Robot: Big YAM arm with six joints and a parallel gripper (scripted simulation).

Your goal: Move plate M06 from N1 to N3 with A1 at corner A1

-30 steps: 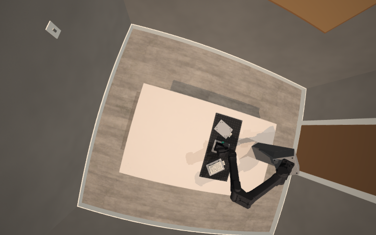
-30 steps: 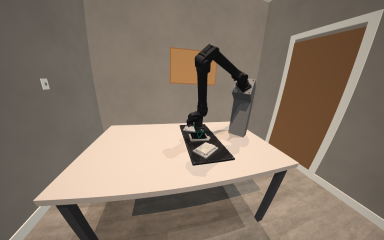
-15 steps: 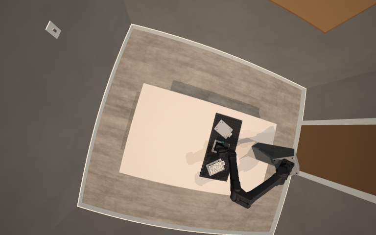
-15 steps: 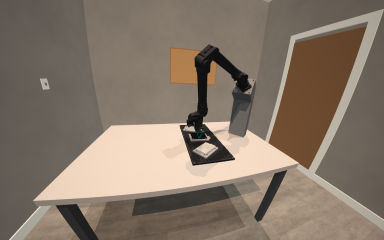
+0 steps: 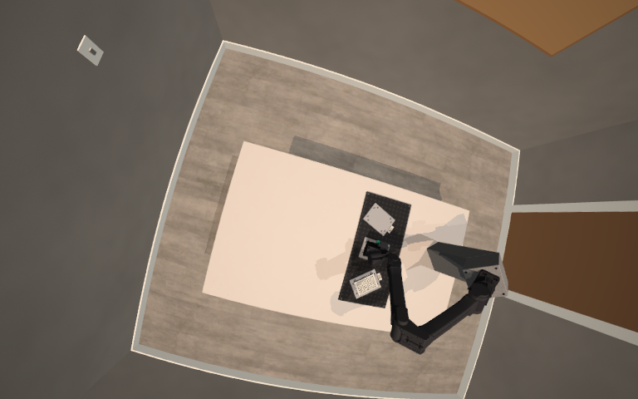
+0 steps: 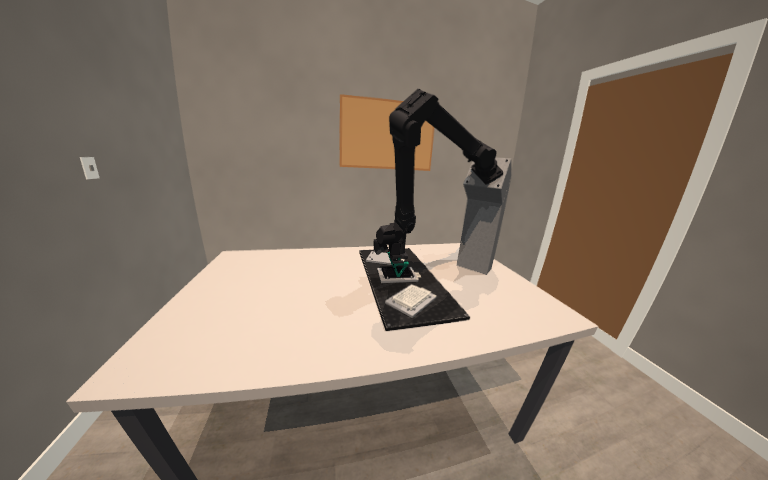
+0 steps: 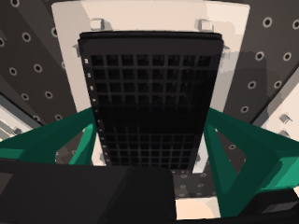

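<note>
Now: the black 96-well plate 10 mm below my hand. Also, from my hand: white 96-well plate (190 mm to the left, 60 mm behind, 10 mm below).
</note>
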